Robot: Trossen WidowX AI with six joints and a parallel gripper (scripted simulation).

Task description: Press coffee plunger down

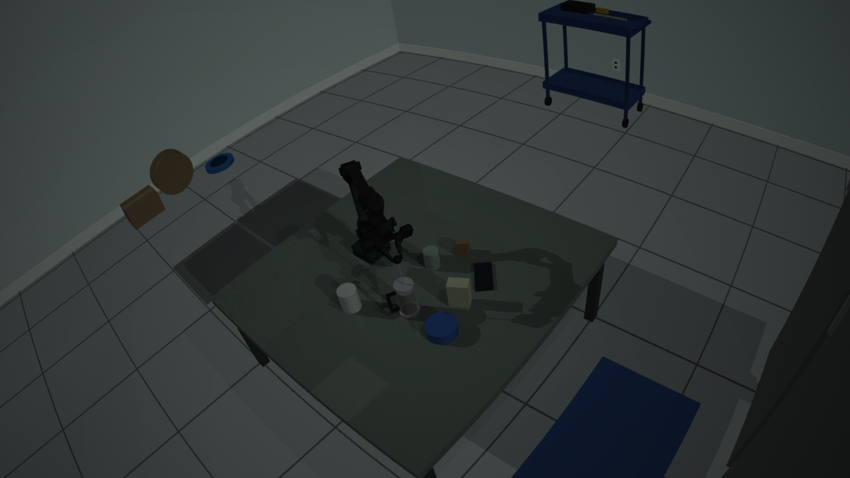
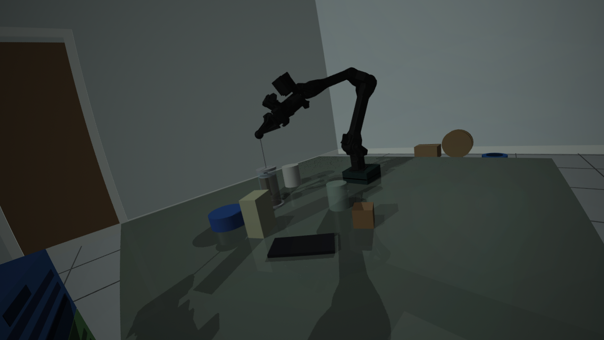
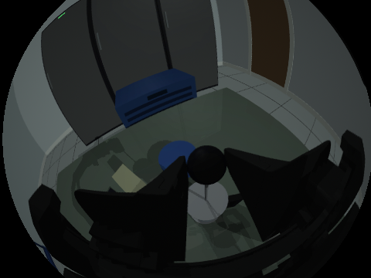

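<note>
Right now the glass coffee press is 20 mm behind my gripper tip, 10 mm to the right of it and 130 mm below it. From my gripper tip the other things lie so: pale green cylinder 40 mm behind, 250 mm to the left, 220 mm below; blue round tin 160 mm ahead, 40 mm to the right, 240 mm below; cream box 160 mm ahead, 110 mm to the left, 210 mm below.
</note>
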